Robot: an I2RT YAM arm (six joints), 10 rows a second.
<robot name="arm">
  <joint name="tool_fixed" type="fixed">
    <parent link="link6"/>
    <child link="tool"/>
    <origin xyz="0 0 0" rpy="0 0 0"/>
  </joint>
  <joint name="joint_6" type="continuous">
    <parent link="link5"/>
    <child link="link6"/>
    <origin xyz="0 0.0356 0.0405" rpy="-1.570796 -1.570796 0"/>
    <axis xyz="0 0 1"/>
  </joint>
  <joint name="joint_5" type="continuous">
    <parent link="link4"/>
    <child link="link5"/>
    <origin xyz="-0.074 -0.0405 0.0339" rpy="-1.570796 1.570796 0"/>
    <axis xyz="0 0 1"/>
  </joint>
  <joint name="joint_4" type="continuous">
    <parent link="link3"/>
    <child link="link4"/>
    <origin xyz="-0.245 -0.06 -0.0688" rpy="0 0 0"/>
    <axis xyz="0 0 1"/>
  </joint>
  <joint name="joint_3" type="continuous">
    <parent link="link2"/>
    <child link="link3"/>
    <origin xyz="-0.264 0 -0.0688" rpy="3.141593 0 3.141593"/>
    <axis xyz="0 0 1"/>
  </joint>
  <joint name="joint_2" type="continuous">
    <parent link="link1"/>
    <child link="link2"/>
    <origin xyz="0.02 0.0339 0.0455" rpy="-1.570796 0 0"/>
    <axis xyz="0 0 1"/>
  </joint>
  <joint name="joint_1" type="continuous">
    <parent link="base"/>
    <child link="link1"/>
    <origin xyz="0 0 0.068" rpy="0 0 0"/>
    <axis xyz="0 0 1"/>
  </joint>
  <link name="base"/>
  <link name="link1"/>
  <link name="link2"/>
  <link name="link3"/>
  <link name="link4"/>
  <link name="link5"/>
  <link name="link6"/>
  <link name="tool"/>
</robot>
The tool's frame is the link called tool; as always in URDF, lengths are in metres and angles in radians. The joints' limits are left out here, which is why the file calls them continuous.
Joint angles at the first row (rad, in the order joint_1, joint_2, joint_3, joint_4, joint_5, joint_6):
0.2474 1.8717 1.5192 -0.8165 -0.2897 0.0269
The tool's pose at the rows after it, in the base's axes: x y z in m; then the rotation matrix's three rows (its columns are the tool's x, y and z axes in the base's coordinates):
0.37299, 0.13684, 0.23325; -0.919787, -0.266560, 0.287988; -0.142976, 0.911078, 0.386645; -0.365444, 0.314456, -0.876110
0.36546, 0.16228, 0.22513; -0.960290, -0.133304, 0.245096; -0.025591, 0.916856, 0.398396; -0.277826, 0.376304, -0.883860
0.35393, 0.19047, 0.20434; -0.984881, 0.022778, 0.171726; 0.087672, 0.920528, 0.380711; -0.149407, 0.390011, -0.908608
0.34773, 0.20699, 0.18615; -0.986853, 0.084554, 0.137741; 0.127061, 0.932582, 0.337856; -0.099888, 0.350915, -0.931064
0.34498, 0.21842, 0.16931; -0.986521, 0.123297, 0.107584; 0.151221, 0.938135, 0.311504; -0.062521, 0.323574, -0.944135
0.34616, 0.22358, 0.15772; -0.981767, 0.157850, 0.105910; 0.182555, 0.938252, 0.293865; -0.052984, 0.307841, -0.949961
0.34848, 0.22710, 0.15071; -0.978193, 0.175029, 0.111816; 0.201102, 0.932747, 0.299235; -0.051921, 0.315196, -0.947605
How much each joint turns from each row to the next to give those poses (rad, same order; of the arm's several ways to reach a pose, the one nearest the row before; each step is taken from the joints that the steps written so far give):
0.0797 0.0164 -0.0004 0.0404 0.0126 0.1404
0.0664 0.0214 -0.0003 0.0015 -0.0004 0.1991
0.0770 0.0435 -0.0138 -0.0038 0.0129 0.2083
0.0466 0.0419 -0.0069 0.0034 0.0370 0.0866
0.0290 0.0439 0.0000 0.0077 0.0157 0.0545
0.0107 0.0309 0.0001 0.0209 0.0172 0.0412
0.0042 0.0198 0.0000 0.0290 -0.0004 0.0241

